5 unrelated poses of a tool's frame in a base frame.
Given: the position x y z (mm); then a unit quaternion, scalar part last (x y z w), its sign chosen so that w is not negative.
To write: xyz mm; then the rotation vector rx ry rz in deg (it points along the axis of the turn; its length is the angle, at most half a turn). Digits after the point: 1 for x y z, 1 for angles.
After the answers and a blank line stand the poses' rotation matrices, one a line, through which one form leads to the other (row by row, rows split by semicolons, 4 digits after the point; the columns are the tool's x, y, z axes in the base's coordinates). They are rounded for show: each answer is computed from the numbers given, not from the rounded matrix.
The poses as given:
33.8 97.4 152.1 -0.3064 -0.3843 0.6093 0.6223
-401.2 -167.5 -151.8 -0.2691 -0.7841 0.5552 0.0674
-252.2 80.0 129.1 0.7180 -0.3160 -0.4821 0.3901
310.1 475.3 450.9 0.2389 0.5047 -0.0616 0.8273
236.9 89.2 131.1 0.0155 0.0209 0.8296 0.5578
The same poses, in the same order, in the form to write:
33.8 97.4 152.1 -40.3 -50.6 80.2
-401.2 -167.5 -151.8 -46.5 -135.4 95.9
-252.2 80.0 129.1 104.6 -46.0 -70.2
310.1 475.3 450.9 29.1 61.4 -7.5
236.9 89.2 131.1 2.1 2.8 112.1

-0.0378 -0.5228 -0.8516; 0.9938 0.0698 -0.0870; 0.1049 -0.8496 0.5169
-0.8461 0.3472 -0.4045; 0.4968 0.2387 -0.8344; -0.1931 -0.9069 -0.3744
0.3354 -0.0776 -0.9389; -0.8299 -0.4959 -0.2555; -0.4458 0.8649 -0.2308
0.4830 0.3431 0.8056; 0.1392 0.8783 -0.4575; -0.8645 0.3331 0.3764
-0.3773 -0.9248 0.0490; 0.9261 -0.3769 0.0174; 0.0024 0.0520 0.9986

